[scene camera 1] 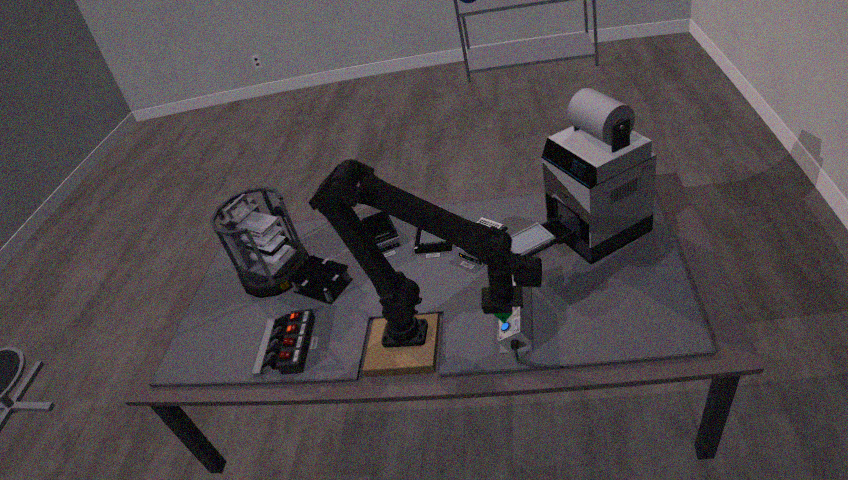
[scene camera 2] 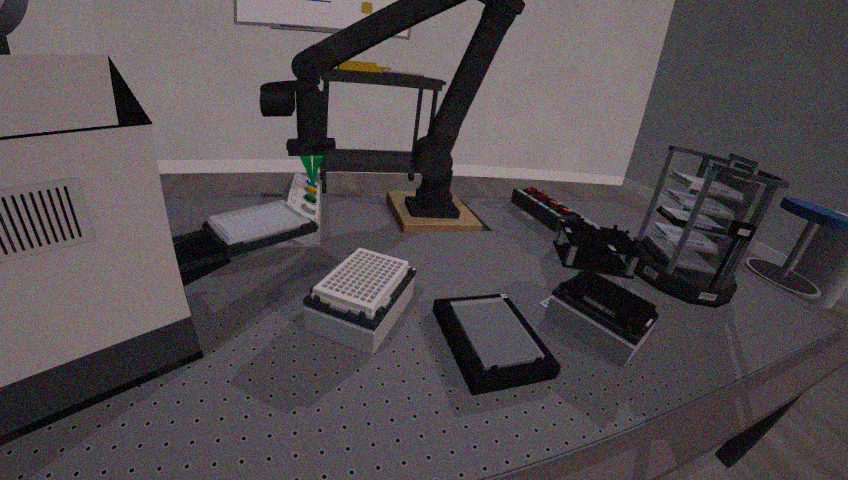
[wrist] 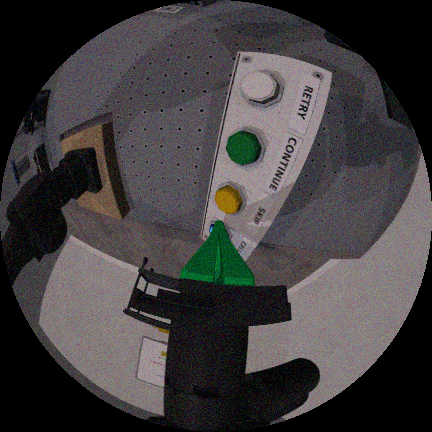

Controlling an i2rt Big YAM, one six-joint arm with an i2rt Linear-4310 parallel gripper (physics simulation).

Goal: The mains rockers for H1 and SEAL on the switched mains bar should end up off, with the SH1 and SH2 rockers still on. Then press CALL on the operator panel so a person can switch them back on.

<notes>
My gripper point(scene camera 2: 313, 185) is shut and touches a blue button. Further things: a green CONTINUE button point(wrist: 242, 147), a white RETRY button point(wrist: 259, 86), a clear rack tower point(scene camera 2: 736, 201) and a plate tray point(scene camera 2: 239, 248).
My gripper is seen too in scene camera 1 point(scene camera 1: 504, 321) and in the wrist view point(wrist: 217, 223). The clear rack tower shows as well in scene camera 1 point(scene camera 1: 258, 278).
</notes>
